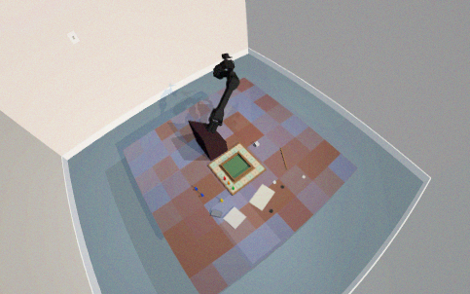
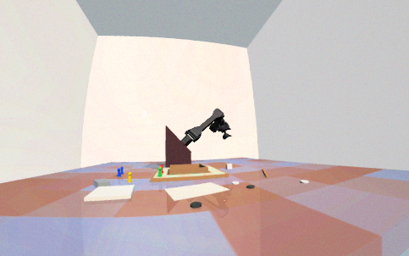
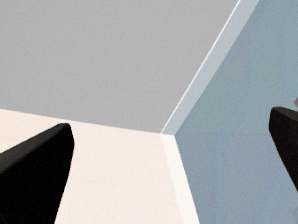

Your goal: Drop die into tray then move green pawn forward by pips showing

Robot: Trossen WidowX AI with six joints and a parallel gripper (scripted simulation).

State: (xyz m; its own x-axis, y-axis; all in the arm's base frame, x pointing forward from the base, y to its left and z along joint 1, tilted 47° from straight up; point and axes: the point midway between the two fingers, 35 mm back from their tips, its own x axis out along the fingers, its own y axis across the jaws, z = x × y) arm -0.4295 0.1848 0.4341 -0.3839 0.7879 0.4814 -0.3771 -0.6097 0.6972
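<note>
Right now my gripper tip is 66 cm short of the white die, 25 cm above it and 23 cm to the left of it. The rest, counted from my gripper tip: orange pawn 81 cm ahead, 55 cm to the right, 23 cm below; then thin stick 86 cm ahead, 26 cm below, 14 cm to the right; then red pawn 77 cm ahead, 56 cm to the right, 23 cm below.
</note>
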